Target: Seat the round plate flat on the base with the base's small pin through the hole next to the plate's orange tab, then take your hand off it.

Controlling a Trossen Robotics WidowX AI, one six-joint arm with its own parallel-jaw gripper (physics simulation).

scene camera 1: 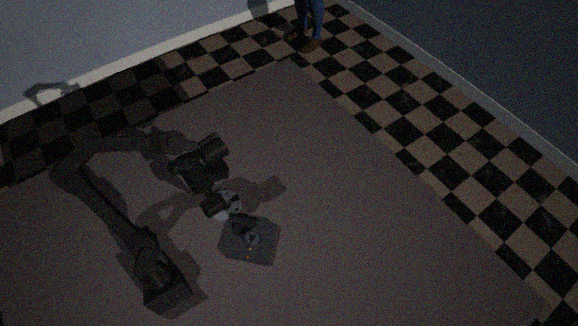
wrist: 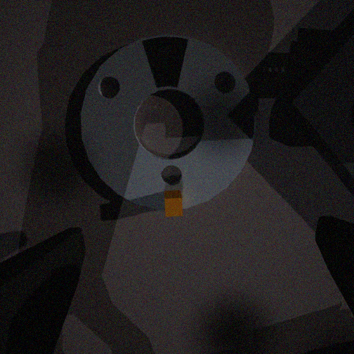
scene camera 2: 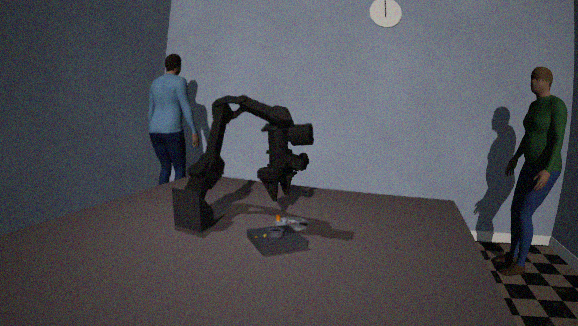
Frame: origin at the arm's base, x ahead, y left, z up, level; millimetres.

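Seen in the pictures: gripper, fingertip midpoint: (scene camera 2: 280,198); arm's base at its link origin: (scene camera 1: 160,285) (scene camera 2: 191,198).
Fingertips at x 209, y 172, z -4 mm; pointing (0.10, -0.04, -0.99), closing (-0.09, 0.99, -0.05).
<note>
Offsets run from my fingertips to a thing's top centre. "spot": to the spot under its first point. Level surfaces: height alone.
The round grey plate {dx +36, dy +12, dz -59 mm} (scene camera 1: 233,201) (scene camera 2: 295,221) (wrist: 215,160) lies on the table beside the dark base {dx +61, dy -143, dz -44 mm} (scene camera 1: 270,240) (scene camera 2: 282,246) (wrist: 327,107), off its central post. In the wrist view it has a large centre hole, a dark wedge slot and smaller holes, one (wrist: 171,175) next to the orange tab {dx -10, dy +7, dz -59 mm} (wrist: 173,206) (scene camera 2: 278,218). The base's small yellow pin {spot: dx +43, dy -168, dz -52 mm} (scene camera 1: 250,248) (scene camera 2: 265,235) shows near an orange mark {spot: dx +24, dy -186, dz -57 mm} (scene camera 1: 247,257) (scene camera 2: 256,236). My gripper (scene camera 2: 281,196) (wrist: 202,234) is open and empty above the plate, and hides part of it in scene camera 1.
The arm's mount (scene camera 1: 167,295) (scene camera 2: 189,210) stands on the table {dz -82 mm} (scene camera 1: 375,225) (scene camera 2: 150,280), left of the base. Arm shadows cross the table and plate. Two standing people (scene camera 2: 167,105) (scene camera 2: 545,130) are beyond the table, near the walls.
</note>
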